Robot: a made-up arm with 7 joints. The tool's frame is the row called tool. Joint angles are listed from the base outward.
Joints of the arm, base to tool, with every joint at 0 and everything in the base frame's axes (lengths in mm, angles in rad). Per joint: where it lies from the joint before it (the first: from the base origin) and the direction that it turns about. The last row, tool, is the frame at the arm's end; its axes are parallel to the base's.
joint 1: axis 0 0 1 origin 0 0 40
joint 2: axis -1 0 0 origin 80 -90 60
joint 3: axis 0 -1 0 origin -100 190 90
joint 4: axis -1 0 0 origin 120 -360 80
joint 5: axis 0 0 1 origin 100 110 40
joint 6: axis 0 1 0 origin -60 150 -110
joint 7: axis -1 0 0 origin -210 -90 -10
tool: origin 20 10 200
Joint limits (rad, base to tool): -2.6..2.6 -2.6..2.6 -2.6..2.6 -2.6..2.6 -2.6..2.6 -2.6..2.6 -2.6..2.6
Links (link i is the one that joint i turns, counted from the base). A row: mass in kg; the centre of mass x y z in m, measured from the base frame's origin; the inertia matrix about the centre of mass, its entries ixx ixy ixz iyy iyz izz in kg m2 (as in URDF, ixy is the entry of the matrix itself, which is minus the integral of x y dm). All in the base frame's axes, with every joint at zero. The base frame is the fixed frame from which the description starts. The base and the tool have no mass.
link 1: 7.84; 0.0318 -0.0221 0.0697; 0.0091 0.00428 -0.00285 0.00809 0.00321 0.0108
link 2: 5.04; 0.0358 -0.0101 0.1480; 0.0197 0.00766 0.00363 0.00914 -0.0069 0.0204
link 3: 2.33; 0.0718 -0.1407 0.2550; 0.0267 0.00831 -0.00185 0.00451 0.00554 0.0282
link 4: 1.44; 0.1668 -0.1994 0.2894; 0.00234 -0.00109 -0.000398 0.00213 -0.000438 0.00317
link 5: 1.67; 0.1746 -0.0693 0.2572; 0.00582 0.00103 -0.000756 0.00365 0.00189 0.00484
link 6: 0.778; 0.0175 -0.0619 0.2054; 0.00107 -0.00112 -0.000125 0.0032 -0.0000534 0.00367
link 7: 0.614; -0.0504 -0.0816 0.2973; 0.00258 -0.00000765 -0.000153 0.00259 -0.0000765 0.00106
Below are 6 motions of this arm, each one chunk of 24 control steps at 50 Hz.
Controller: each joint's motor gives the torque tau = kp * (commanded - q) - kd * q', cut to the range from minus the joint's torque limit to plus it. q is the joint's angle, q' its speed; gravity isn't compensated. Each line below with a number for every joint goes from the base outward.
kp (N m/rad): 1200 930 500 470 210 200 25
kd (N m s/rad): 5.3 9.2 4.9 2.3 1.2 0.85 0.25
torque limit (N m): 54 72 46 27 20 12 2.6
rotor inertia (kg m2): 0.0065 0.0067 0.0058 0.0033 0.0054 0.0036 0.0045
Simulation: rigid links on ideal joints. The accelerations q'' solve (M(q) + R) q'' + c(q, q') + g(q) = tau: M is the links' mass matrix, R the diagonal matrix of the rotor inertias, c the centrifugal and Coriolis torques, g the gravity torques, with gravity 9.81 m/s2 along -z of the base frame. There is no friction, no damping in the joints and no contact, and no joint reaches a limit. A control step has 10 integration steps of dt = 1/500 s. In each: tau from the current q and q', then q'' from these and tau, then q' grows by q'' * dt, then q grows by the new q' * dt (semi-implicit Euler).
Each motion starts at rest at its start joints. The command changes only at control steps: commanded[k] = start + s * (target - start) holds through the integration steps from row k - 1 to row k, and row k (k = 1, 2, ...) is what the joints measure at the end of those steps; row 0 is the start. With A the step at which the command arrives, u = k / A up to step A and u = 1 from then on. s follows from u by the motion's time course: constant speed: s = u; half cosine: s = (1 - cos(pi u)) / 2; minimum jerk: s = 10 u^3 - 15 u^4 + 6 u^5; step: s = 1 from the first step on.
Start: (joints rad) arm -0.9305 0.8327 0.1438 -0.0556 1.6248 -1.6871 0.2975
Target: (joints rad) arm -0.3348 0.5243 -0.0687 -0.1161 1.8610 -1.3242 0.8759
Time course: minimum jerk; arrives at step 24
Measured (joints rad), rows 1 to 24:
1: -0.9299 0.8372 0.1375 -0.0553 1.6216 -1.6933 0.2931
2: -0.9262 0.8410 0.1289 -0.0567 1.6142 -1.6953 0.2969
3: -0.9192 0.8387 0.1253 -0.0580 1.6132 -1.6912 0.3196
4: -0.9066 0.8309 0.1234 -0.0591 1.6202 -1.6822 0.3485
5: -0.8877 0.8202 0.1186 -0.0603 1.6301 -1.6699 0.3679
6: -0.8625 0.8078 0.1100 -0.0622 1.6412 -1.6546 0.3792
7: -0.8315 0.7929 0.0991 -0.0647 1.6543 -1.6356 0.3946
8: -0.7954 0.7751 0.0871 -0.0678 1.6699 -1.6131 0.4221
9: -0.7552 0.7544 0.0737 -0.0715 1.6868 -1.5881 0.4608
10: -0.7118 0.7316 0.0584 -0.0760 1.7043 -1.5618 0.5061
11: -0.6662 0.7074 0.0415 -0.0809 1.7224 -1.5347 0.5536
12: -0.6197 0.6825 0.0238 -0.0859 1.7412 -1.5071 0.6009
13: -0.5733 0.6576 0.0063 -0.0906 1.7605 -1.4789 0.6461
14: -0.5285 0.6336 -0.0104 -0.0950 1.7799 -1.4511 0.6879
15: -0.4862 0.6113 -0.0260 -0.0990 1.7984 -1.4249 0.7254
16: -0.4477 0.5910 -0.0400 -0.1030 1.8153 -1.4013 0.7586
17: -0.4141 0.5732 -0.0522 -0.1067 1.8299 -1.3811 0.7883
18: -0.3862 0.5582 -0.0626 -0.1100 1.8417 -1.3646 0.8147
19: -0.3644 0.5461 -0.0709 -0.1126 1.8505 -1.3517 0.8377
20: -0.3490 0.5371 -0.0773 -0.1144 1.8563 -1.3423 0.8564
21: -0.3394 0.5311 -0.0818 -0.1155 1.8595 -1.3363 0.8702
22: -0.3349 0.5277 -0.0844 -0.1160 1.8604 -1.3331 0.8788
23: -0.3340 0.5264 -0.0854 -0.1161 1.8598 -1.3320 0.8833
24: -0.3349 0.5263 -0.0855 -0.1159 1.8581 -1.3318 0.8854

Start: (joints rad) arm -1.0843 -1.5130 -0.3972 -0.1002 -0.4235 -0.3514 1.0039
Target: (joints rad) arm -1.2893 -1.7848 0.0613 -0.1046 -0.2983 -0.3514 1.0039
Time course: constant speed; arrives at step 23
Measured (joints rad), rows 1 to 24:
1: -1.0860 -1.5284 -0.3867 -0.0923 -0.4247 -0.3544 1.0072
2: -1.0942 -1.5474 -0.3727 -0.0890 -0.4173 -0.3606 1.0173
3: -1.1068 -1.5602 -0.3519 -0.0898 -0.4030 -0.3570 1.0231
4: -1.1209 -1.5704 -0.3241 -0.0949 -0.3889 -0.3547 1.0137
5: -1.1348 -1.5818 -0.2942 -0.1020 -0.3802 -0.3527 0.9951
6: -1.1470 -1.5944 -0.2675 -0.1087 -0.3758 -0.3485 0.9790
7: -1.1559 -1.6076 -0.2454 -0.1129 -0.3723 -0.3446 0.9702
8: -1.1622 -1.6207 -0.2275 -0.1128 -0.3680 -0.3439 0.9682
9: -1.1677 -1.6330 -0.2122 -0.1084 -0.3632 -0.3464 0.9721
10: -1.1739 -1.6445 -0.1976 -0.1022 -0.3580 -0.3506 0.9819
11: -1.1816 -1.6555 -0.1812 -0.0972 -0.3528 -0.3546 0.9955
12: -1.1905 -1.6665 -0.1620 -0.0955 -0.3477 -0.3567 1.0079
13: -1.2006 -1.6781 -0.1401 -0.0976 -0.3432 -0.3561 1.0133
14: -1.2111 -1.6903 -0.1169 -0.1022 -0.3389 -0.3533 1.0093
15: -1.2216 -1.7031 -0.0936 -0.1073 -0.3339 -0.3496 0.9978
16: -1.2315 -1.7160 -0.0713 -0.1111 -0.3274 -0.3464 0.9842
17: -1.2408 -1.7288 -0.0506 -0.1124 -0.3196 -0.3450 0.9738
18: -1.2495 -1.7411 -0.0312 -0.1111 -0.3116 -0.3457 0.9700
19: -1.2577 -1.7529 -0.0127 -0.1084 -0.3046 -0.3478 0.9735
20: -1.2657 -1.7642 0.0057 -0.1057 -0.2995 -0.3502 0.9820
21: -1.2736 -1.7755 0.0245 -0.1043 -0.2961 -0.3518 0.9918
22: -1.2817 -1.7872 0.0439 -0.1046 -0.2936 -0.3521 0.9989
23: -1.2904 -1.7992 0.0641 -0.1061 -0.2905 -0.3513 1.0009
24: -1.2985 -1.8048 0.0752 -0.1141 -0.2843 -0.3504 0.9968

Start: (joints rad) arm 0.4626 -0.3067 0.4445 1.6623 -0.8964 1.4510 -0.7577
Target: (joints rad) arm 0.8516 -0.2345 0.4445 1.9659 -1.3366 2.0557 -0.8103
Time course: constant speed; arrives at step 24
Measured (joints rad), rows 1 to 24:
1: 0.4693 -0.3065 0.4376 1.6807 -0.9048 1.4743 -0.7747
2: 0.4865 -0.3105 0.4294 1.7080 -0.9265 1.5015 -0.7895
3: 0.5085 -0.3137 0.4223 1.7221 -0.9496 1.5197 -0.7906
4: 0.5319 -0.3105 0.4152 1.7253 -0.9638 1.5434 -0.7899
5: 0.5551 -0.3038 0.4107 1.7286 -0.9791 1.5727 -0.7859
6: 0.5761 -0.2974 0.4113 1.7386 -1.0007 1.6000 -0.7767
7: 0.5921 -0.2922 0.4153 1.7533 -1.0229 1.6252 -0.7702
8: 0.6029 -0.2884 0.4201 1.7684 -1.0413 1.6510 -0.7729
9: 0.6118 -0.2864 0.4245 1.7833 -1.0579 1.6778 -0.7834
10: 0.6225 -0.2854 0.4277 1.7988 -1.0757 1.7038 -0.7957
11: 0.6370 -0.2840 0.4289 1.8135 -1.0945 1.7283 -0.8047
12: 0.6552 -0.2814 0.4277 1.8252 -1.1129 1.7525 -0.8090
13: 0.6759 -0.2777 0.4247 1.8347 -1.1308 1.7772 -0.8088
14: 0.6972 -0.2738 0.4210 1.8442 -1.1487 1.8020 -0.8054
15: 0.7170 -0.2701 0.4179 1.8549 -1.1666 1.8264 -0.8019
16: 0.7339 -0.2670 0.4161 1.8670 -1.1842 1.8509 -0.8013
17: 0.7480 -0.2647 0.4162 1.8805 -1.2019 1.8761 -0.8049
18: 0.7606 -0.2627 0.4180 1.8948 -1.2202 1.9020 -0.8114
19: 0.7734 -0.2605 0.4208 1.9090 -1.2392 1.9283 -0.8183
20: 0.7875 -0.2577 0.4237 1.9223 -1.2585 1.9546 -0.8236
21: 0.8036 -0.2541 0.4257 1.9347 -1.2778 1.9806 -0.8263
22: 0.8215 -0.2501 0.4262 1.9463 -1.2967 2.0060 -0.8268
23: 0.8402 -0.2462 0.4251 1.9575 -1.3151 2.0308 -0.8265
24: 0.8586 -0.2428 0.4230 1.9689 -1.3330 2.0551 -0.8269

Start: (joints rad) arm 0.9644 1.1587 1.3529 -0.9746 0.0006 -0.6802 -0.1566
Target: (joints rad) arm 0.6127 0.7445 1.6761 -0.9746 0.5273 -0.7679 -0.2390
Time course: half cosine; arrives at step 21
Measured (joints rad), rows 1 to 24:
1: 0.9628 1.1629 1.3570 -0.9721 0.0006 -0.6830 -0.1524
2: 0.9552 1.1687 1.3672 -0.9664 0.0052 -0.6886 -0.1413
3: 0.9433 1.1685 1.3775 -0.9601 0.0182 -0.6947 -0.1292
4: 0.9275 1.1572 1.3865 -0.9568 0.0395 -0.6996 -0.1257
5: 0.9089 1.1348 1.3961 -0.9580 0.0663 -0.7031 -0.1351
6: 0.8889 1.1047 1.4092 -0.9624 0.0968 -0.7057 -0.1517
7: 0.8681 1.0715 1.4288 -0.9673 0.1310 -0.7089 -0.1657
8: 0.8464 1.0387 1.4549 -0.9702 0.1689 -0.7137 -0.1723
9: 0.8231 1.0075 1.4850 -0.9706 0.2096 -0.7202 -0.1745
10: 0.7978 0.9773 1.5150 -0.9696 0.2512 -0.7274 -0.1783
11: 0.7711 0.9472 1.5413 -0.9684 0.2919 -0.7346 -0.1870
12: 0.7440 0.9168 1.5634 -0.9679 0.3306 -0.7414 -0.1982
13: 0.7180 0.8869 1.5829 -0.9679 0.3669 -0.7474 -0.2076
14: 0.6943 0.8584 1.6025 -0.9683 0.4010 -0.7527 -0.2123
15: 0.6734 0.8322 1.6233 -0.9689 0.4325 -0.7573 -0.2137
16: 0.6557 0.8086 1.6442 -0.9699 0.4607 -0.7612 -0.2149
17: 0.6410 0.7881 1.6630 -0.9710 0.4847 -0.7644 -0.2181
18: 0.6295 0.7713 1.6777 -0.9718 0.5040 -0.7670 -0.2230
19: 0.6210 0.7593 1.6874 -0.9721 0.5178 -0.7689 -0.2280
20: 0.6159 0.7526 1.6924 -0.9718 0.5257 -0.7699 -0.2313
21: 0.6145 0.7511 1.6931 -0.9713 0.5272 -0.7700 -0.2323
22: 0.6141 0.7527 1.6912 -0.9715 0.5245 -0.7702 -0.2300
23: 0.6126 0.7548 1.6888 -0.9718 0.5202 -0.7709 -0.2244
24: 0.6114 0.7564 1.6869 -0.9713 0.5167 -0.7716 -0.2167

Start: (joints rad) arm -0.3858 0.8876 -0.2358 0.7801 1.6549 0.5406 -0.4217
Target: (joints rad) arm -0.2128 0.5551 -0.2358 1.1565 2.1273 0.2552 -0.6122
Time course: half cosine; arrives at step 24
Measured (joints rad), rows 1 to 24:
1: -0.3843 0.8916 -0.2438 0.7806 1.6505 0.5415 -0.4203
2: -0.3819 0.8908 -0.2490 0.7895 1.6504 0.5489 -0.4224
3: -0.3781 0.8843 -0.2493 0.8004 1.6614 0.5490 -0.4216
4: -0.3720 0.8743 -0.2481 0.8100 1.6799 0.5341 -0.4204
5: -0.3651 0.8609 -0.2458 0.8213 1.7011 0.5146 -0.4273
6: -0.3579 0.8453 -0.2449 0.8372 1.7225 0.4995 -0.4424
7: -0.3498 0.8284 -0.2467 0.8574 1.7453 0.4884 -0.4586
8: -0.3404 0.8102 -0.2494 0.8795 1.7719 0.4760 -0.4712
9: -0.3300 0.7902 -0.2510 0.9019 1.8024 0.4586 -0.4811
10: -0.3190 0.7689 -0.2509 0.9245 1.8343 0.4377 -0.4923
11: -0.3078 0.7469 -0.2505 0.9481 1.8657 0.4169 -0.5064
12: -0.2966 0.7248 -0.2507 0.9728 1.8966 0.3983 -0.5218
13: -0.2854 0.7029 -0.2516 0.9978 1.9278 0.3809 -0.5360
14: -0.2743 0.6812 -0.2529 1.0221 1.9596 0.3629 -0.5488
15: -0.2635 0.6600 -0.2540 1.0450 1.9908 0.3445 -0.5616
16: -0.2535 0.6399 -0.2550 1.0666 2.0199 0.3269 -0.5755
17: -0.2444 0.6213 -0.2561 1.0868 2.0463 0.3113 -0.5897
18: -0.2362 0.6045 -0.2572 1.1050 2.0697 0.2978 -0.6022
19: -0.2290 0.5898 -0.2582 1.1208 2.0902 0.2860 -0.6119
20: -0.2229 0.5775 -0.2590 1.1340 2.1077 0.2760 -0.6190
21: -0.2180 0.5677 -0.2595 1.1443 2.1214 0.2681 -0.6247
22: -0.2147 0.5607 -0.2598 1.1516 2.1309 0.2628 -0.6291
23: -0.2128 0.5565 -0.2601 1.1558 2.1361 0.2599 -0.6321
24: -0.2125 0.5551 -0.2601 1.1568 2.1370 0.2592 -0.6332

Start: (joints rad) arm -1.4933 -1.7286 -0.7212 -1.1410 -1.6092 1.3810 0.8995
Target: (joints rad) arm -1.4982 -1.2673 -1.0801 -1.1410 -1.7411 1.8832 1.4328
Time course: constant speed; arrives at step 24
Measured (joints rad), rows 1 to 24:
1: -1.4946 -1.7162 -0.7267 -1.1506 -1.6111 1.4010 0.9214
2: -1.4970 -1.6958 -0.7359 -1.1583 -1.6216 1.4354 0.9503
3: -1.4993 -1.6748 -0.7505 -1.1565 -1.6298 1.4572 0.9588
4: -1.4995 -1.6546 -0.7682 -1.1500 -1.6340 1.4714 0.9650
5: -1.4974 -1.6350 -0.7865 -1.1477 -1.6393 1.4903 0.9912
6: -1.4948 -1.6168 -0.8054 -1.1505 -1.6468 1.5137 1.0301
7: -1.4930 -1.5992 -0.8252 -1.1525 -1.6549 1.5372 1.0624
8: -1.4920 -1.5808 -0.8452 -1.1510 -1.6626 1.5588 1.0810
9: -1.4917 -1.5615 -0.8641 -1.1492 -1.6699 1.5798 1.0933
10: -1.4919 -1.5421 -0.8807 -1.1498 -1.6767 1.6019 1.1078
11: -1.4927 -1.5225 -0.8954 -1.1512 -1.6826 1.6240 1.1267
12: -1.4940 -1.5026 -0.9088 -1.1513 -1.6873 1.6443 1.1491
13: -1.4955 -1.4824 -0.9214 -1.1505 -1.6911 1.6633 1.1749
14: -1.4967 -1.4623 -0.9337 -1.1502 -1.6945 1.6823 1.2037
15: -1.4976 -1.4423 -0.9463 -1.1504 -1.6985 1.7022 1.2326
16: -1.4983 -1.4226 -0.9600 -1.1504 -1.7033 1.7226 1.2588
17: -1.4985 -1.4030 -0.9752 -1.1502 -1.7090 1.7434 1.2813
18: -1.4982 -1.3838 -0.9917 -1.1500 -1.7153 1.7648 1.3014
19: -1.4976 -1.3648 -1.0093 -1.1500 -1.7221 1.7866 1.3206
20: -1.4968 -1.3460 -1.0274 -1.1498 -1.7289 1.8083 1.3399
21: -1.4962 -1.3272 -1.0455 -1.1495 -1.7355 1.8298 1.3599
22: -1.4960 -1.3082 -1.0629 -1.1492 -1.7418 1.8510 1.3808
23: -1.4961 -1.2890 -1.0791 -1.1491 -1.7475 1.8720 1.4026
24: -1.4967 -1.2695 -1.0942 -1.1491 -1.7528 1.8927 1.4252

